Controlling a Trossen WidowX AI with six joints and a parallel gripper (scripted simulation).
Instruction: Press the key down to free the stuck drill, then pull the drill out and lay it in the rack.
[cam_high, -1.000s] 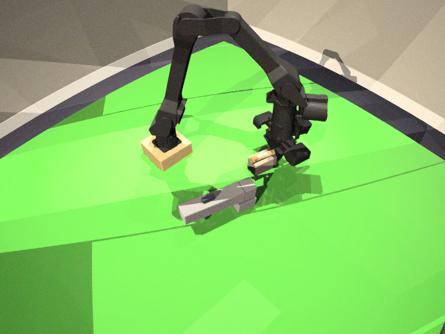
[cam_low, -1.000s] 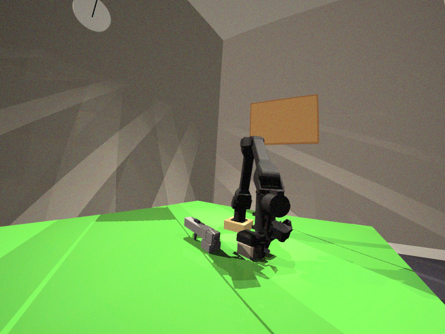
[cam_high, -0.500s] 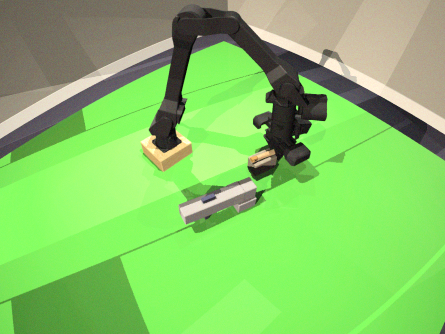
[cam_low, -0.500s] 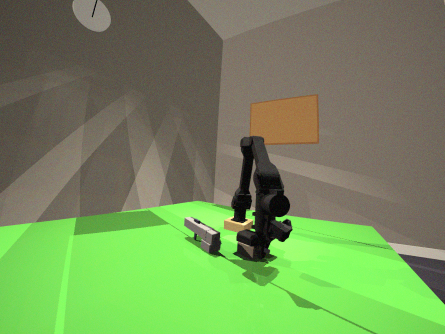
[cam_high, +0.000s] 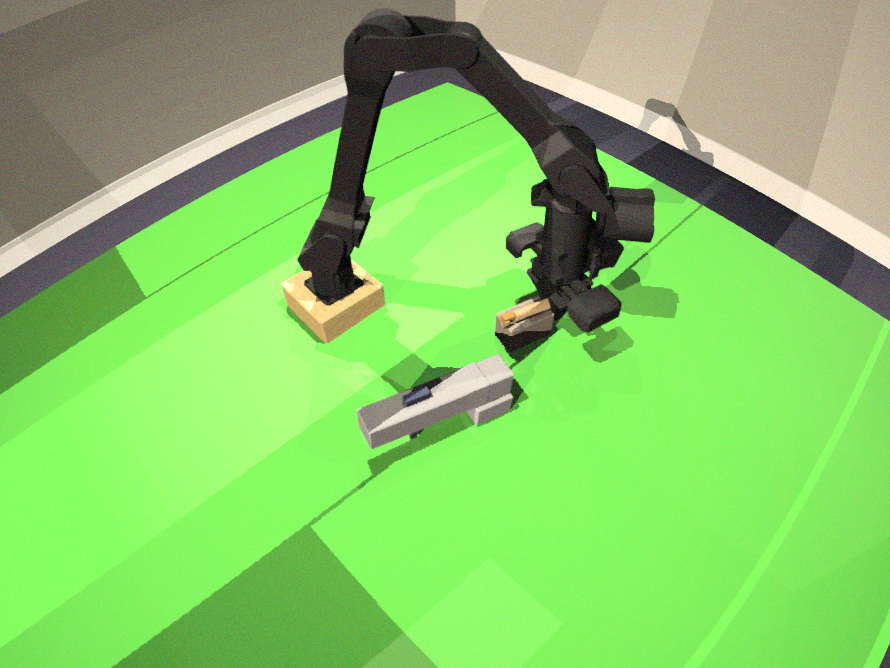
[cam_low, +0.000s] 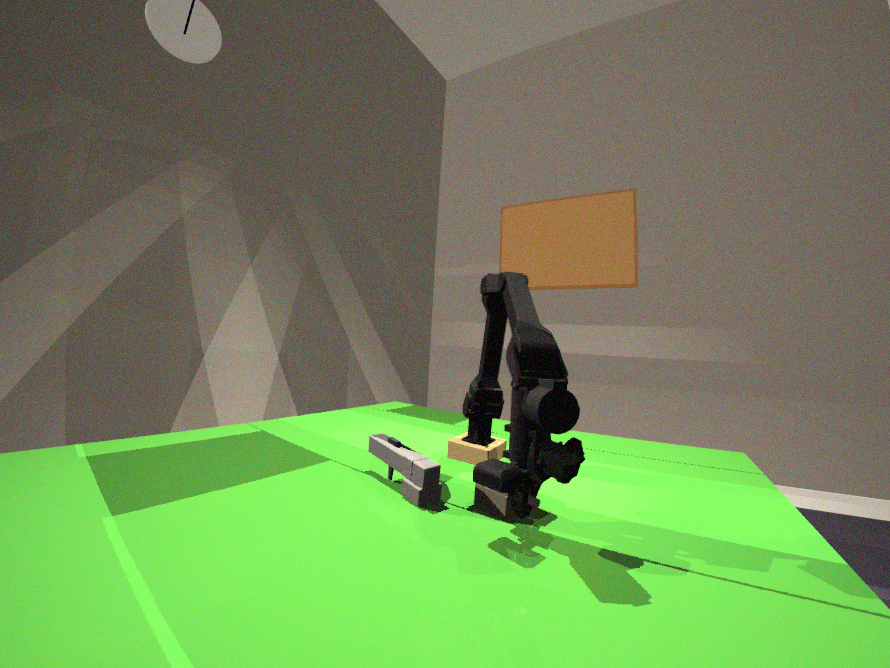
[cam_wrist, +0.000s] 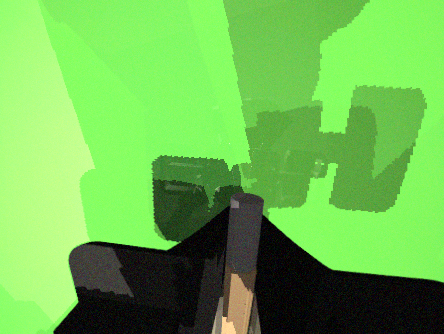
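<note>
Right now my gripper tip is 4 cm to the left of the drill, 4 cm below it and 1 cm past it. Round my gripper tip: rack: 5 cm to the right, 2 cm behind, 1 cm above; blue key: 26 cm to the right, 4 cm above.
</note>
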